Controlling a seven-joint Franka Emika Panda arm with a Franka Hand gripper.
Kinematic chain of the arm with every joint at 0, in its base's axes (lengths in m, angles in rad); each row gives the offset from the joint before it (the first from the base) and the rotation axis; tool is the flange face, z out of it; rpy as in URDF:
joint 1: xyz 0 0 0.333 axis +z
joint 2: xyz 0 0 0 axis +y
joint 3: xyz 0 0 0.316 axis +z
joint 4: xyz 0.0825 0 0 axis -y
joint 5: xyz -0.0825 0 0.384 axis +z
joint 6: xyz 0 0 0 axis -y
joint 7: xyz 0.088 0 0 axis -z
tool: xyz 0 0 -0.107 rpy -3.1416 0 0
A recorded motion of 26 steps. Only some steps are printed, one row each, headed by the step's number.
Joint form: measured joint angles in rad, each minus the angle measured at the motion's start. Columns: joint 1, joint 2, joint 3, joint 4, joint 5, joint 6, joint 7.
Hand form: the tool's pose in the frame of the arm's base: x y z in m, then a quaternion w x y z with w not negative. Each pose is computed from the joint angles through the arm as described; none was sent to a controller.
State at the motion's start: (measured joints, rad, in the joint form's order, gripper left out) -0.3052 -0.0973 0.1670 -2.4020 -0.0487 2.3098 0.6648
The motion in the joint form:
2: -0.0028 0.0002 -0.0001 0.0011 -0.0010 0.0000 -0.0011
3: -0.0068 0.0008 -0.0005 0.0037 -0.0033 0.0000 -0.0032
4: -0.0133 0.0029 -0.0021 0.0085 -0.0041 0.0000 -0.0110
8: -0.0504 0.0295 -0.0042 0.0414 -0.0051 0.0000 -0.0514
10: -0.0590 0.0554 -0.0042 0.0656 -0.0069 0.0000 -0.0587
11: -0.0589 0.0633 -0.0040 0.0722 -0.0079 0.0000 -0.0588
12: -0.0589 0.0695 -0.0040 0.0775 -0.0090 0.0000 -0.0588
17: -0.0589 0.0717 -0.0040 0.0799 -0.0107 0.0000 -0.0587
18: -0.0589 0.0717 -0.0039 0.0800 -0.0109 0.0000 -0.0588
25: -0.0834 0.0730 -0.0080 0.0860 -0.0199 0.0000 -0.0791
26: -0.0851 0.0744 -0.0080 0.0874 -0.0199 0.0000 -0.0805
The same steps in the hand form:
2: 0.4758 -0.0686 0.3528 0.02500 0.92607 -0.37642 0.00894
3: 0.4763 -0.0709 0.3536 0.02554 0.92590 -0.37676 0.01003
4: 0.4772 -0.0749 0.3547 0.02535 0.92594 -0.37665 0.01119
8: 0.4841 -0.0955 0.3561 0.02330 0.92636 -0.37568 0.01310
10: 0.4909 -0.1013 0.3538 0.02212 0.92642 -0.37564 0.01199
11: 0.4930 -0.1016 0.3528 0.02197 0.92664 -0.37512 0.01137
12: 0.4947 -0.1020 0.3520 0.02195 0.92679 -0.37477 0.01095
17: 0.4954 -0.1021 0.3519 0.02237 0.92698 -0.37428 0.01116
18: 0.4954 -0.1021 0.3520 0.02244 0.92704 -0.37413 0.01122
25: 0.4941 -0.1168 0.3539 0.02548 0.92650 -0.37519 0.01357
26: 0.4943 -0.1178 0.3538 0.02539 0.92644 -0.37533 0.01352

